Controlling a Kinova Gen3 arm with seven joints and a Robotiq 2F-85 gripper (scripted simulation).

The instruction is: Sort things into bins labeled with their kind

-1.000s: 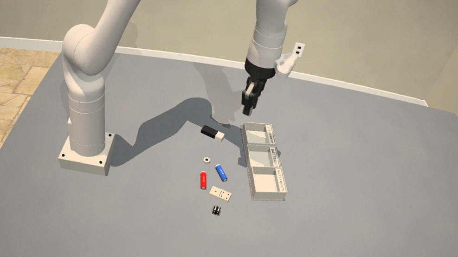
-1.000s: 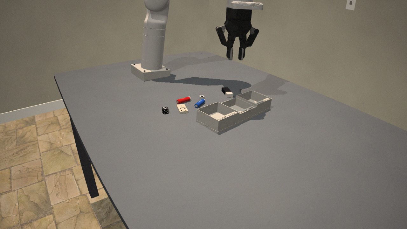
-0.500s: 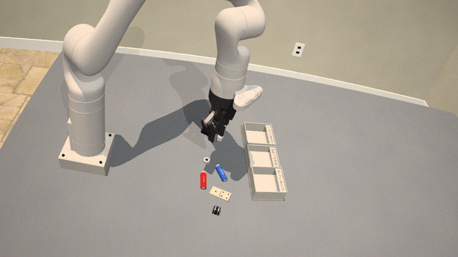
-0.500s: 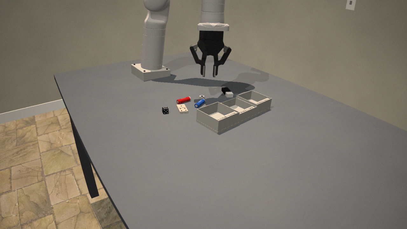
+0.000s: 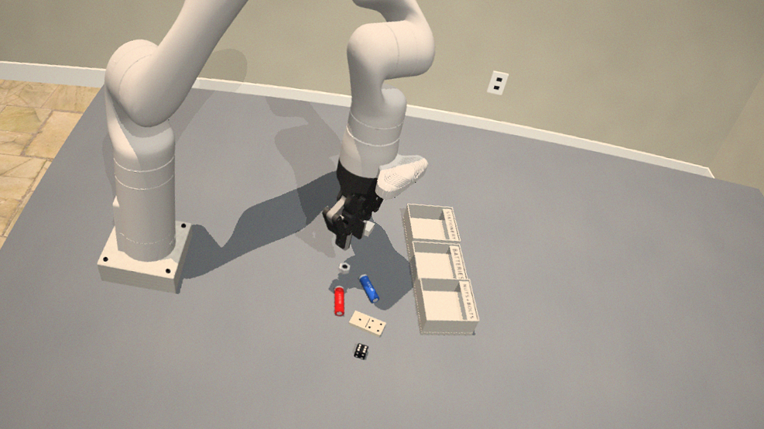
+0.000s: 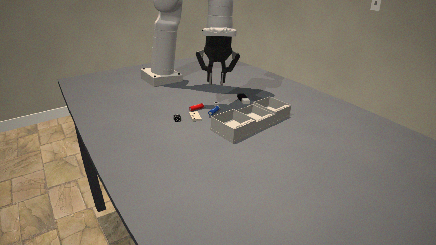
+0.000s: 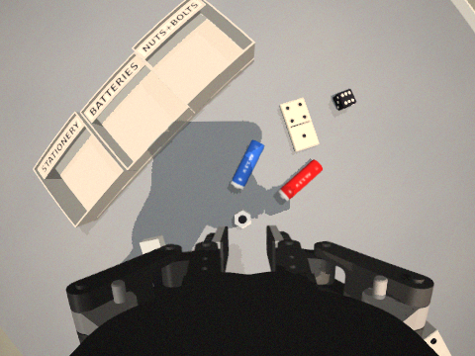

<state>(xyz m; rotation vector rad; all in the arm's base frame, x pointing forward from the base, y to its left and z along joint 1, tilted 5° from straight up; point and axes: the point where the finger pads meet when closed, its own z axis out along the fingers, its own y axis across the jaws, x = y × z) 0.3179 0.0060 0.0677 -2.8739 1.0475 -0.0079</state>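
Now: hand 9 cm above the nut. Round my hand: blue battery: 8 cm below, 4 cm to the right, 4 cm ahead; red battery: 8 cm below, 7 cm to the right, 1 cm behind; black-and-white eraser: 11 cm to the left, 8 cm below, 3 cm ahead.
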